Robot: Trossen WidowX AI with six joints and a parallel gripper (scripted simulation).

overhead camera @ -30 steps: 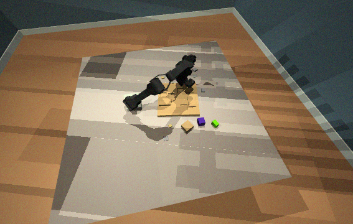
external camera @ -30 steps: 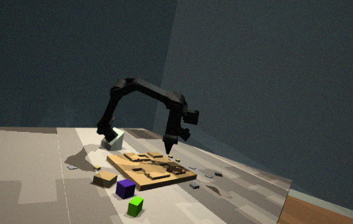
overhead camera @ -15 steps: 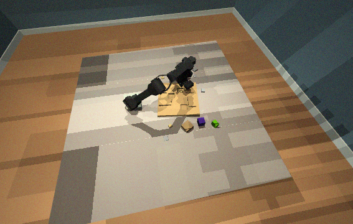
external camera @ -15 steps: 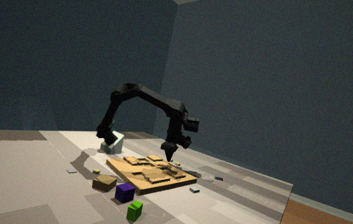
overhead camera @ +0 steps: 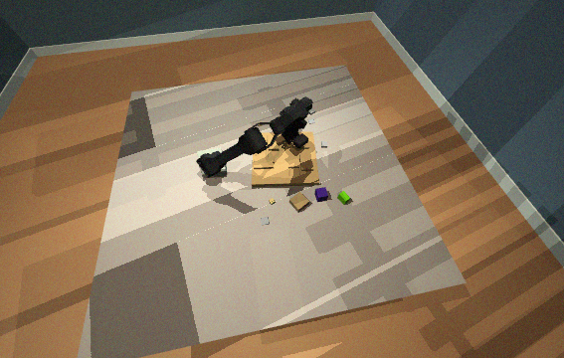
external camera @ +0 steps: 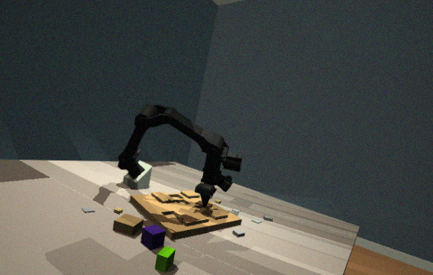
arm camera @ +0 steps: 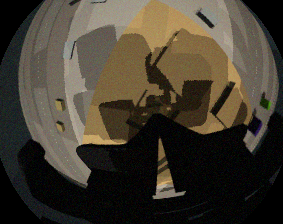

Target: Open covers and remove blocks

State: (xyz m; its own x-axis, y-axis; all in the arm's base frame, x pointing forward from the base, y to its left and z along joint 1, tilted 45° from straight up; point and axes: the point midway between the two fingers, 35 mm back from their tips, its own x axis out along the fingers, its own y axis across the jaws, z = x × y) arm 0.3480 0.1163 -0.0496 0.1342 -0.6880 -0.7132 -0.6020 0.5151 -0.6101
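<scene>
My gripper tip is now 50 mm to the left of the tan puzzle board, 30 mm past it and 10 mm above it. Also, from my gripper tip: purple block: 280 mm to the right, 120 mm ahead, 10 mm below; brown block: 300 mm to the right, 20 mm below, 20 mm ahead; green block: 300 mm to the right, 210 mm ahead, 10 mm below.
</scene>
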